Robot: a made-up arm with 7 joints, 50 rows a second.
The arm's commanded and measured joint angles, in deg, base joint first. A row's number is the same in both.
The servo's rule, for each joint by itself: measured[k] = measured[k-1] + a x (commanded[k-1-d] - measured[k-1]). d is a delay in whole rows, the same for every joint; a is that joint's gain. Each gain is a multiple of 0.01, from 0.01 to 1. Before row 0 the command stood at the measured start. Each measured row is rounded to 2 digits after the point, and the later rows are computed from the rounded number. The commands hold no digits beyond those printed.
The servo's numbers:
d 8
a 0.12 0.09 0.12 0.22 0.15 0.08 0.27
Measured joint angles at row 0: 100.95, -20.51, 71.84, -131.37, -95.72, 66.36, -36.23
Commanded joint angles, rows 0 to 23: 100.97, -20.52, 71.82, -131.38, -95.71, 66.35, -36.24; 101.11, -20.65, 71.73, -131.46, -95.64, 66.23, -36.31; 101.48, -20.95, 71.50, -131.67, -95.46, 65.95, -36.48; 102.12, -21.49, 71.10, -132.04, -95.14, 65.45, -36.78; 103.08, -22.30, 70.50, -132.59, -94.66, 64.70, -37.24; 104.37, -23.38, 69.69, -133.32, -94.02, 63.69, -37.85; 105.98, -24.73, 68.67, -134.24, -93.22, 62.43, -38.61; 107.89, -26.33, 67.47, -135.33, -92.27, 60.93, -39.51; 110.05, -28.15, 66.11, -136.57, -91.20, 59.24, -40.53; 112.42, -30.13, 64.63, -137.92, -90.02, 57.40, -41.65; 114.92, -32.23, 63.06, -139.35, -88.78, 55.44, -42.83; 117.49, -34.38, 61.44, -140.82, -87.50, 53.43, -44.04; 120.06, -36.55, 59.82, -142.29, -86.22, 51.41, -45.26; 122.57, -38.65, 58.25, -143.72, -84.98, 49.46, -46.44; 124.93, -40.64, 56.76, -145.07, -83.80, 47.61, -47.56; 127.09, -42.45, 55.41, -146.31, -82.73, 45.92, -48.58; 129.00, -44.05, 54.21, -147.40, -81.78, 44.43, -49.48; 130.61, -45.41, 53.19, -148.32, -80.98, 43.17, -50.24; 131.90, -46.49, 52.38, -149.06, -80.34, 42.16, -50.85; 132.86, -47.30, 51.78, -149.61, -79.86, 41.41, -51.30; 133.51, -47.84, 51.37, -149.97, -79.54, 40.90, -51.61; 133.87, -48.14, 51.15, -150.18, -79.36, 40.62, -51.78; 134.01, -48.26, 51.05, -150.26, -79.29, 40.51, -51.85; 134.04, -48.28, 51.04, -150.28, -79.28, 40.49, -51.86
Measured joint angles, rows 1 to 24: 100.95, -20.51, 71.84, -131.37, -95.72, 66.36, -36.23; 100.95, -20.51, 71.84, -131.37, -95.72, 66.36, -36.23; 100.95, -20.51, 71.84, -131.37, -95.72, 66.36, -36.23; 100.95, -20.51, 71.84, -131.37, -95.72, 66.36, -36.23; 100.95, -20.51, 71.84, -131.37, -95.72, 66.36, -36.23; 100.95, -20.51, 71.84, -131.37, -95.72, 66.36, -36.23; 100.95, -20.51, 71.84, -131.37, -95.72, 66.36, -36.23; 100.95, -20.51, 71.84, -131.37, -95.72, 66.36, -36.23; 100.95, -20.51, 71.84, -131.37, -95.72, 66.36, -36.23; 100.97, -20.52, 71.83, -131.39, -95.71, 66.35, -36.25; 101.03, -20.56, 71.79, -131.45, -95.67, 66.32, -36.31; 101.16, -20.64, 71.71, -131.58, -95.59, 66.25, -36.44; 101.39, -20.79, 71.56, -131.80, -95.45, 66.13, -36.66; 101.75, -21.02, 71.34, -132.13, -95.24, 65.93, -36.98; 102.26, -21.35, 71.02, -132.59, -94.94, 65.65, -37.42; 102.94, -21.80, 70.59, -133.19, -94.54, 65.27, -37.98; 103.79, -22.37, 70.05, -133.93, -94.04, 64.79, -38.67; 104.83, -23.07, 69.40, -134.81, -93.44, 64.20, -39.47; 106.04, -23.89, 68.64, -135.81, -92.74, 63.50, -40.38; 107.41, -24.83, 67.78, -136.91, -91.95, 62.69, -41.37; 108.93, -25.88, 66.82, -138.09, -91.09, 61.79, -42.42; 110.57, -27.03, 65.79, -139.33, -90.17, 60.80, -43.51; 112.29, -28.25, 64.71, -140.59, -89.21, 59.74, -44.60; 114.07, -29.53, 63.59, -141.85, -88.24, 58.63, -45.67
